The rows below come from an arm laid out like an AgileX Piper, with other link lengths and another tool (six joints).
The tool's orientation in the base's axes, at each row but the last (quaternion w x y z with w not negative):
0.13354, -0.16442, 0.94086, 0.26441
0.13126, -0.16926, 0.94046, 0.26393
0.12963, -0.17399, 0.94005, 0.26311
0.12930, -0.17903, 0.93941, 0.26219
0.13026, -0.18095, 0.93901, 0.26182
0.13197, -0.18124, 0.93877, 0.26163
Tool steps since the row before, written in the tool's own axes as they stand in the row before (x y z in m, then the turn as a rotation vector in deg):
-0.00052, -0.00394, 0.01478, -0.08, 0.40, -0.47
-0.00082, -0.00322, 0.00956, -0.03, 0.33, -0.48
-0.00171, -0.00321, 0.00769, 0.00, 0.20, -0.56
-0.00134, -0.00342, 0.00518, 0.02, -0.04, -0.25
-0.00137, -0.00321, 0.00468, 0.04, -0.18, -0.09
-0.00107, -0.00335, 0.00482, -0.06, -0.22, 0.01
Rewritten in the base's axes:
0.00440, 0.00495, -0.01380, -0.16, 0.09, 0.60
0.00350, 0.00279, -0.00908, -0.18, 0.01, 0.56
0.00399, 0.00202, -0.00724, -0.16, -0.14, 0.55
0.00336, 0.00042, -0.00537, -0.04, -0.17, 0.18
0.00325, 0.00033, -0.00484, 0.02, -0.20, -0.02
0.00307, 0.00022, -0.00511, 0.15, -0.15, -0.09

